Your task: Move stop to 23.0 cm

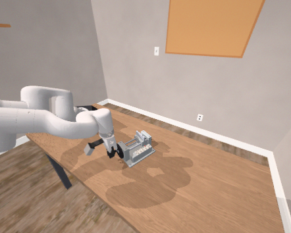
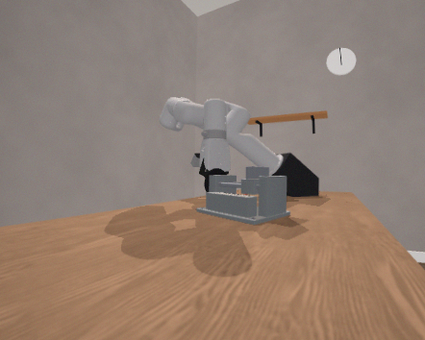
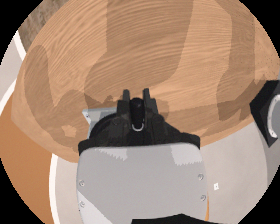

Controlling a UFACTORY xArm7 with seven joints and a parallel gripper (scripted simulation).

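My gripper is now 2 cm to the right of the handwheel and 2 cm short of it. Round my hand: sliding stop block: 15 cm ahead, 13 cm to the left, 3 cm above.
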